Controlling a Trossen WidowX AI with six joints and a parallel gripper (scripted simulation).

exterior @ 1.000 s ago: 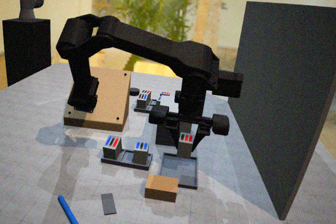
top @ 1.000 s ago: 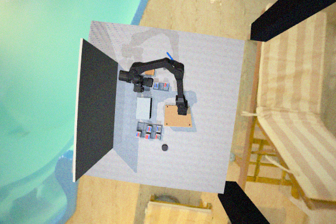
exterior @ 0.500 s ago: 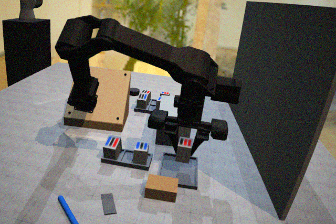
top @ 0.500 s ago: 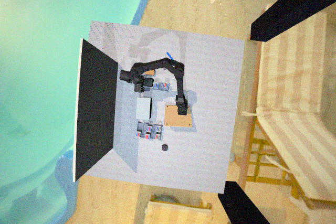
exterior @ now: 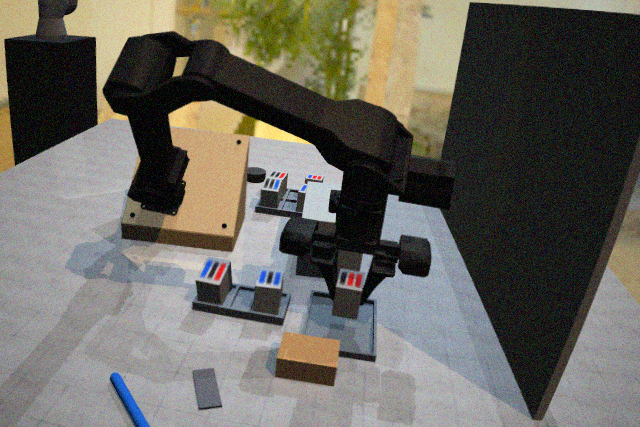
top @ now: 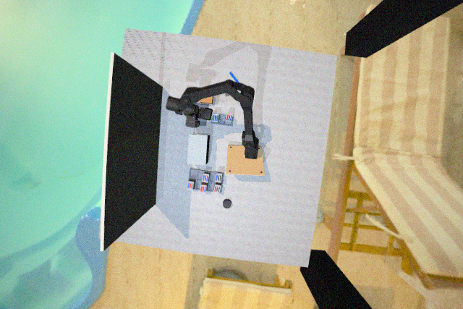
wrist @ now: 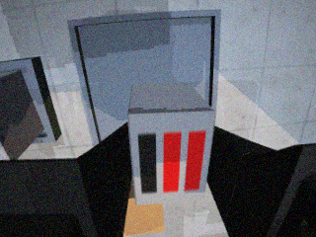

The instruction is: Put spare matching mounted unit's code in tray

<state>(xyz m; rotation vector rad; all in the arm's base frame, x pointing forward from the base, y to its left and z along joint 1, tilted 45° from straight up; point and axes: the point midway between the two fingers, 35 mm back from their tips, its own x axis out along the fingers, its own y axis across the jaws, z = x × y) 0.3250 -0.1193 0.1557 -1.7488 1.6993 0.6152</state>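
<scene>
My gripper tip is now 40 mm above the dark grey tray. Round my gripper tip: rack: 140 mm behind, 30 mm below, 20 mm to the left; orange block: 90 mm to the right, 40 mm behind, 30 mm below; grey cube: 210 mm to the left, 30 mm behind, 10 mm above.
</scene>
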